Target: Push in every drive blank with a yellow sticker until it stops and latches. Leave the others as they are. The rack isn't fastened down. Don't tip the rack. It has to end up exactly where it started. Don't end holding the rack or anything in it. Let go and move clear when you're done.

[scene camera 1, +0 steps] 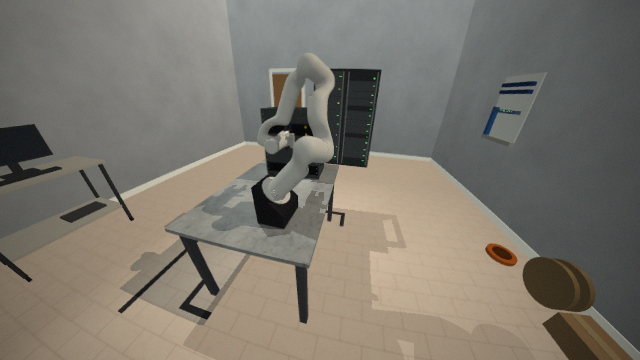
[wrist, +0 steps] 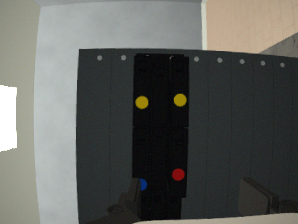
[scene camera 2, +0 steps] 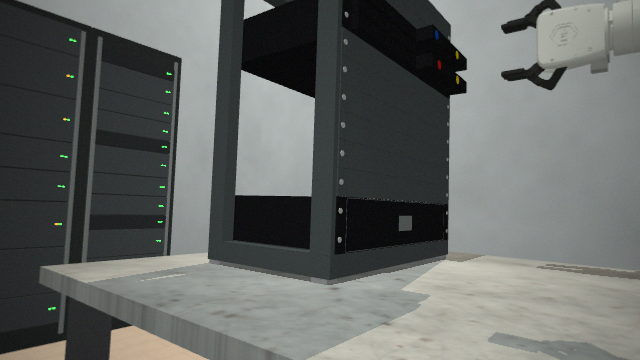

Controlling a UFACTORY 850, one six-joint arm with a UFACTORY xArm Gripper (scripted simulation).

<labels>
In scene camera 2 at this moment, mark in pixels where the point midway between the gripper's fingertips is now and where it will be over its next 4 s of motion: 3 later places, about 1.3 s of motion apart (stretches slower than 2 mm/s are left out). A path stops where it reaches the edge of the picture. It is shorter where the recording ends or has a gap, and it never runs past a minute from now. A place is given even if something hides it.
My gripper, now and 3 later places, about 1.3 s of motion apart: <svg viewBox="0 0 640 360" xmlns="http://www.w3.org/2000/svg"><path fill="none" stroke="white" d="M502 52L458 61L483 74L462 80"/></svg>
</labels>
